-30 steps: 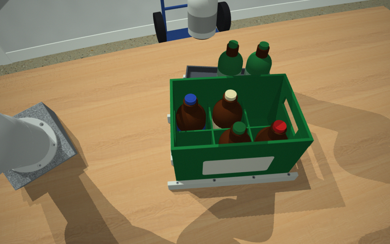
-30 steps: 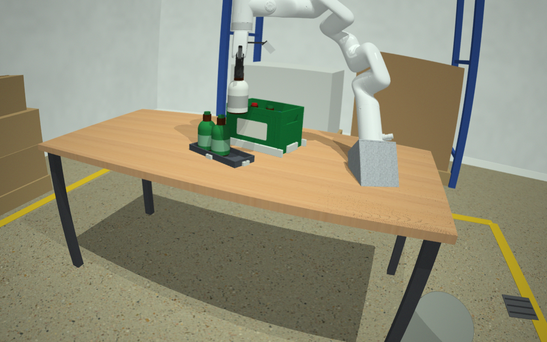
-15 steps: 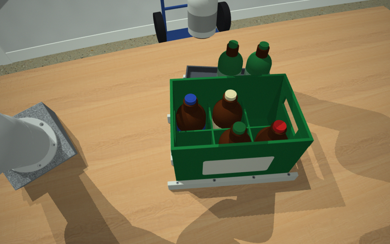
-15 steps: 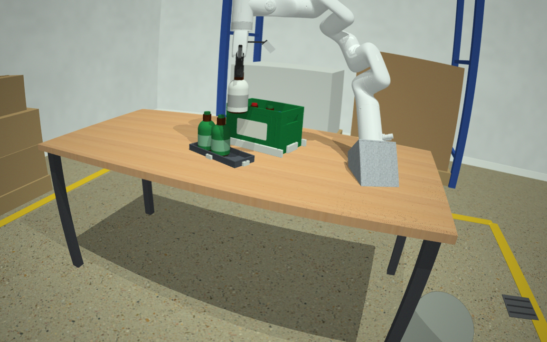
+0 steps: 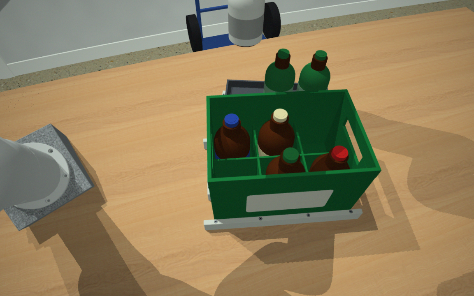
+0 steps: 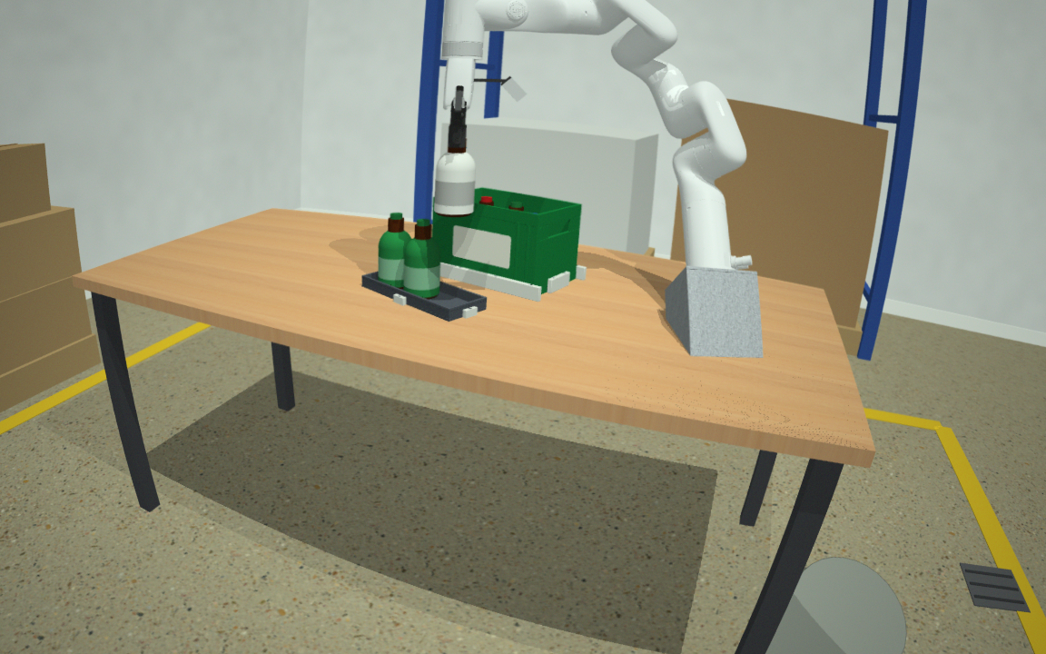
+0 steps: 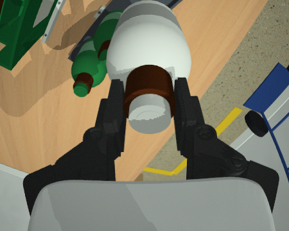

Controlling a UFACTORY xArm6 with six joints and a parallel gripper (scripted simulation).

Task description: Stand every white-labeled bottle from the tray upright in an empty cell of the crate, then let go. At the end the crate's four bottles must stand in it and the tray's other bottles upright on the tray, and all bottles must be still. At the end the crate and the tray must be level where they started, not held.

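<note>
Right now my hand is 7 cm above the white-labeled bottle. Also, from my hand: green bottle (8 cm ahead, 3 cm to the right, 25 cm below); brown bottle (7 cm behind, 20 cm to the right, 25 cm below); dark tray (8 cm ahead, 2 cm to the right, 32 cm below).
</note>
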